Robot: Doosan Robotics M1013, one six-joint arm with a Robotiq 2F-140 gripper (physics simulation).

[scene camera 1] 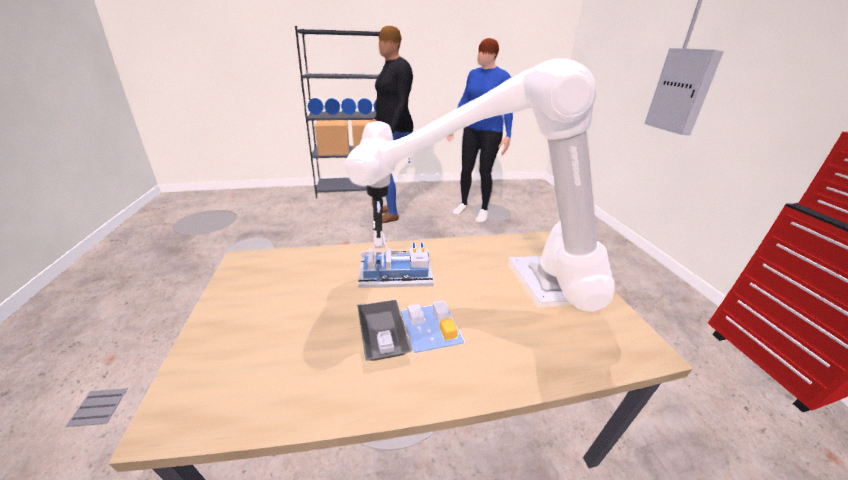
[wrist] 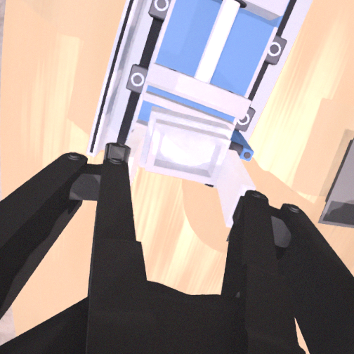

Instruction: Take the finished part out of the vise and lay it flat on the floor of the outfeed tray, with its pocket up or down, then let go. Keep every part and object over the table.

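My gripper is shut on the finished part, a whitish block with a rectangular pocket that faces up towards the wrist camera. The part is held level just above the jaws at the left end of the blue and grey vise. In the wrist view the part hides the vise's end jaw. The dark grey outfeed tray stands in front of the vise; another whitish pocketed part lies in its near half.
A light blue plate adjoins the tray's right side, with two pale blocks and a yellow block on it. The vise's white housing is at its right end. The arm's base plate is farther right on the table.
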